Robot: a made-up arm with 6 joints. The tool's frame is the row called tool.
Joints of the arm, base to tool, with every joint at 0 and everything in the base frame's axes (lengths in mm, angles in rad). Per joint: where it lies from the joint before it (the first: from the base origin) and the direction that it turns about. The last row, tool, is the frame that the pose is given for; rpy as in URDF.
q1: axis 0 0 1 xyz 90.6 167.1 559.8
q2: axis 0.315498 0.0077 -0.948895 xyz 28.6 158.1 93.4
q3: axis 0 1 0 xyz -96 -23 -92.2
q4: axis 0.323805 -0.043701 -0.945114 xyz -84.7 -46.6 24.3
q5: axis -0.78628 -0.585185 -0.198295 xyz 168.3 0.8 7
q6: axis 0 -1 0 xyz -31.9 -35.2 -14.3
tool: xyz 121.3 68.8 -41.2 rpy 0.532 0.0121 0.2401
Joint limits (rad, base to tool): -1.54..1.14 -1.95..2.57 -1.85..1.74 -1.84..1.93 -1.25..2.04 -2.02..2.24
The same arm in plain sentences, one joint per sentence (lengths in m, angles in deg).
The arm has six revolute joints in a row. What follows holds with every joint at zero, and every direction is one of the base frame's. The first joint lies 0.0906 m along +x and 0.1671 m along +y and 0.5598 m along +z from the base frame's origin and turns about +z, from -88.24 to 65.32 deg. The second joint lies 0.0286 m along +x and 0.1581 m along +y and 0.0934 m along +z from the first joint and turns about the direction (0.315498, 0.0077, -0.948895), from -111.73 to 147.25 deg. The third joint lies 0.096 m along -x and 0.023 m along -y and 0.0922 m along -z from the second joint and turns about +y, from -106 to 99.69 deg. The fourth joint lies 0.0847 m along -x and 0.0466 m along -y and 0.0243 m along +z from the third joint and turns about the direction (0.323805, -0.043701, -0.945114), from -105.42 to 110.58 deg. The fifth joint lies 0.1683 m along +x and 0.0008 m along +y and 0.007 m along +z from the fourth joint and turns about the direction (-0.78628, -0.585185, -0.198295), from -71.62 to 116.88 deg. The sixth joint lies 0.0319 m along -x and 0.0352 m along -y and 0.0143 m along -z from the fifth joint and turns about -y, from -115.74 to 128.34 deg. The tool frame, which is the frame that the pose is given for, lies 0.1213 m along +x and 0.0688 m along +y and 0.0412 m along -z from the sixth joint; its axes are the base frame's turned by roll 30.48, pitch 0.69 and yaw 13.76 deg (as in URDF: about the fixed x, then y, then z).
